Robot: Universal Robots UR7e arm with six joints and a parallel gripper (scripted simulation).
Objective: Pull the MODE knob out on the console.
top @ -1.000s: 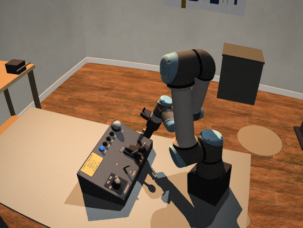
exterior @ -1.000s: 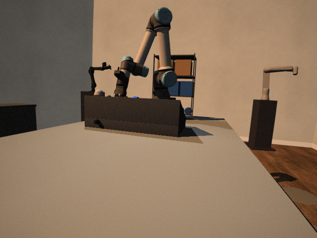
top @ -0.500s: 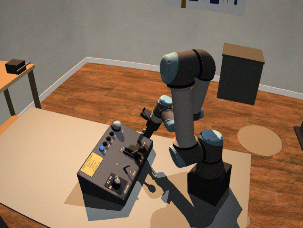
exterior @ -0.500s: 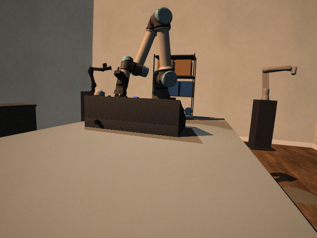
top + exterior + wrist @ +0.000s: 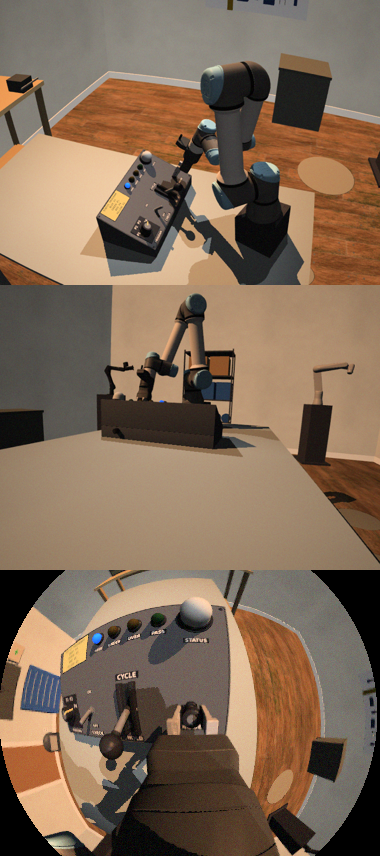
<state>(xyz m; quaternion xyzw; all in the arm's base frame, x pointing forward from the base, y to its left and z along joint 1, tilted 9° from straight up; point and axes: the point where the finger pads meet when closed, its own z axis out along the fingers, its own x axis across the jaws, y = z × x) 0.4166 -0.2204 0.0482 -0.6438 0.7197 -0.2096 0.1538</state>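
My hand is 1 cm above the mode knob. From my hand the other things lie so: dark console 6 cm ahead, 17 cm to the left, 4 cm below; black-ball lever 12 cm to the left, 1 cm below; program selector 6 cm ahead, 34 cm to the left, 2 cm below.
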